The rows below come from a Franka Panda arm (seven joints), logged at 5 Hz.
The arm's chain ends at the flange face. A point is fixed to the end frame.
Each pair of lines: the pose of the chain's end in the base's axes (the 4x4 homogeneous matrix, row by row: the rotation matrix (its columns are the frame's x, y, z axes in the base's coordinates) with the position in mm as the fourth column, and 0 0 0 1 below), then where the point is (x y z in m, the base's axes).
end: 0.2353 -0.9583 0.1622 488.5; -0.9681 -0.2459 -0.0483 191.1; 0.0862 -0.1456 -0.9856 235.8; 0 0 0 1
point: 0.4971 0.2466 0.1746
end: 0.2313 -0.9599 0.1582 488.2; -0.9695 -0.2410 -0.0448 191.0; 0.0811 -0.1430 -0.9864 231.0; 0 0 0 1
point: 0.4968 0.2468 0.1700
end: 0.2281 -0.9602 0.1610 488.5; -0.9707 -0.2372 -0.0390 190.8; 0.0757 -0.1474 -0.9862 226.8; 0 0 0 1
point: 0.4975 0.2469 0.1662
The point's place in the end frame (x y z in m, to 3 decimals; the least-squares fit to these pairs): -0.057 -0.013 0.059
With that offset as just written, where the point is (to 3 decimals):
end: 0.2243 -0.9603 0.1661 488.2; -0.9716 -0.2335 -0.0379 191.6; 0.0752 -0.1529 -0.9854 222.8; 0 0 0 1
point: 0.498 0.248 0.162
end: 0.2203 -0.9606 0.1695 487.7; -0.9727 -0.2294 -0.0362 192.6; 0.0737 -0.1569 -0.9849 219.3; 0 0 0 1
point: 0.498 0.249 0.159
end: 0.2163 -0.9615 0.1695 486.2; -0.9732 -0.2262 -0.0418 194.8; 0.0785 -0.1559 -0.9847 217.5; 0 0 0 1
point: 0.496 0.251 0.157
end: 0.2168 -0.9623 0.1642 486.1; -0.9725 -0.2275 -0.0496 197.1; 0.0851 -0.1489 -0.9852 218.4; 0 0 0 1
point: 0.496 0.253 0.157
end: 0.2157 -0.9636 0.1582 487.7; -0.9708 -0.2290 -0.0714 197.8; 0.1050 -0.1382 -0.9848 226.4; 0 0 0 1
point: 0.497 0.252 0.164
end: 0.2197 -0.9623 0.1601 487.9; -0.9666 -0.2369 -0.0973 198.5; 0.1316 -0.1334 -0.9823 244.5; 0 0 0 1
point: 0.497 0.251 0.181
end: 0.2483 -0.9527 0.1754 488.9; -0.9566 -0.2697 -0.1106 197.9; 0.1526 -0.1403 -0.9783 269.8; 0 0 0 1
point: 0.497 0.249 0.205
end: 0.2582 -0.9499 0.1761 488.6; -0.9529 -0.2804 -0.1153 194.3; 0.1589 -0.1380 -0.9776 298.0; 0 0 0 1
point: 0.497 0.245 0.233
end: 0.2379 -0.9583 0.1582 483.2; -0.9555 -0.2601 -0.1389 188.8; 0.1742 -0.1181 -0.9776 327.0; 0 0 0 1
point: 0.491 0.238 0.261
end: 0.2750 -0.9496 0.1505 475.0; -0.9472 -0.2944 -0.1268 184.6; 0.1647 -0.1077 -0.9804 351.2; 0 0 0 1
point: 0.481 0.235 0.285
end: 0.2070 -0.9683 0.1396 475.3; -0.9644 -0.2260 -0.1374 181.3; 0.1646 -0.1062 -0.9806 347.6; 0 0 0 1
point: 0.484 0.231 0.282
